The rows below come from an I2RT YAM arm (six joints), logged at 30 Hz.
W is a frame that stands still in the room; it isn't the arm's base.
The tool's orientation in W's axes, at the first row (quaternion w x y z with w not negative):
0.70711, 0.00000, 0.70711, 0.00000
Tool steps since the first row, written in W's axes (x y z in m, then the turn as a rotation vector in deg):
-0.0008, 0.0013, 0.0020, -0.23, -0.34, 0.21
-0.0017, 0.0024, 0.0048, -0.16, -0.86, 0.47
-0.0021, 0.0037, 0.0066, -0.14, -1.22, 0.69
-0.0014, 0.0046, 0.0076, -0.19, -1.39, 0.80
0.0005, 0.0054, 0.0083, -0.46, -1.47, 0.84
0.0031, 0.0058, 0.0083, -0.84, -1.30, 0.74
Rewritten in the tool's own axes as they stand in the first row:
-0.0020, 0.0013, -0.0008, -0.21, -0.34, -0.23
-0.0048, 0.0024, -0.0017, -0.47, -0.86, -0.16
-0.0066, 0.0037, -0.0021, -0.69, -1.22, -0.14
-0.0076, 0.0046, -0.0014, -0.80, -1.39, -0.19
-0.0083, 0.0054, 0.0005, -0.84, -1.47, -0.46
-0.0083, 0.0058, 0.0031, -0.74, -1.30, -0.84

